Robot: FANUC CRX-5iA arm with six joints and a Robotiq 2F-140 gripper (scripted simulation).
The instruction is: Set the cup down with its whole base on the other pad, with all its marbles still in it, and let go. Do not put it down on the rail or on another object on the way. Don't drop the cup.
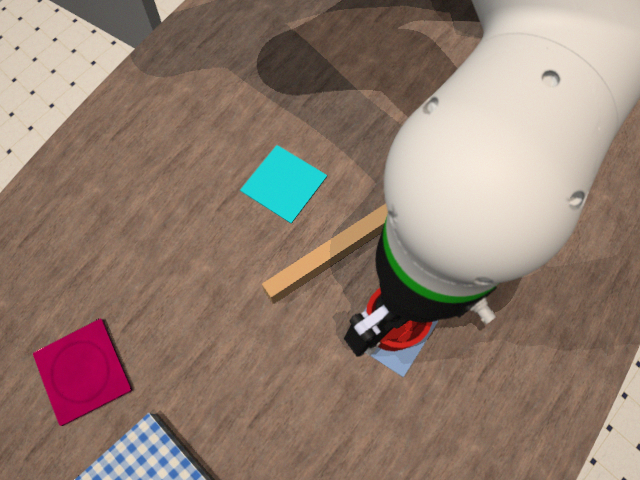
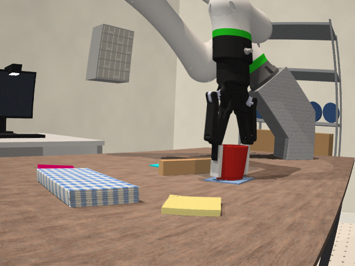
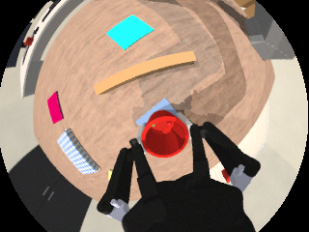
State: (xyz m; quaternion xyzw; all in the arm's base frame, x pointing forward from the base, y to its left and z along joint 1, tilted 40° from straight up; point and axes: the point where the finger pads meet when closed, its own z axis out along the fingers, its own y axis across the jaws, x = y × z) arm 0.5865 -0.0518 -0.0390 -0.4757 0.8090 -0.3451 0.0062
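Right now my hand is 90 mm to the left of the orange rail, 70 mm past it and 30 mm above it. The rest, counted from my hand: red cup: 20 mm below; then blue marble: 20 mm to the right, 20 mm below, 10 mm behind; then blue-checked cloth stack: 290 mm ahead, 180 mm to the right, 30 mm below.
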